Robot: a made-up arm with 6 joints.
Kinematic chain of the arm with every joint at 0, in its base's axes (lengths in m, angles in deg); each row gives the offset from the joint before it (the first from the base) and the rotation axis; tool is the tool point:
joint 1: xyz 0 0 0.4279 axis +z
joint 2: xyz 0 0 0 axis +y
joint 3: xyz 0 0 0.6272 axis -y
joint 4: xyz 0 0 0 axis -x
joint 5: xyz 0.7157 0 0 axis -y
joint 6: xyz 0 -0.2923 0 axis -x
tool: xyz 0 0 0
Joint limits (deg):
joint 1: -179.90..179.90
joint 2: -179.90..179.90
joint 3: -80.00..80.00
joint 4: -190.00..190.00
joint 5: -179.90..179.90
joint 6: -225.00..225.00
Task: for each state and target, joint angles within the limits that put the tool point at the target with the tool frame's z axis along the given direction. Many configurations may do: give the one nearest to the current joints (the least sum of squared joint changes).
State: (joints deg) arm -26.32 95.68 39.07 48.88 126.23 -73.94
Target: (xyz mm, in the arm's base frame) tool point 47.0 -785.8 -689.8 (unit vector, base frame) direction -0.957 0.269 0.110
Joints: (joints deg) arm -65.59 139.44 70.32 15.29 155.90 -35.86
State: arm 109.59 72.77 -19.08 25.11 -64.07 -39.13
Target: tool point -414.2 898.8 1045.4 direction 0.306 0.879 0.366
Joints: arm 130.99 21.43 16.64 18.68 -74.01 -63.39
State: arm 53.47 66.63 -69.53 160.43 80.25 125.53
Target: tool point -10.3 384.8 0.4 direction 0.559 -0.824 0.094
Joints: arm 43.26 70.75 -51.46 169.39 80.08 90.26
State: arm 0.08 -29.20 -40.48 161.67 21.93 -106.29
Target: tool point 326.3 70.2 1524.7 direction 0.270 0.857 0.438
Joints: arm -36.83 -26.40 8.93 149.48 22.42 -91.58
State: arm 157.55 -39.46 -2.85 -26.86 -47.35 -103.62
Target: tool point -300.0 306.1 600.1 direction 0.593 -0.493 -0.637
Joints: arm 153.11 -22.04 -34.75 -61.98 -48.71 -142.13
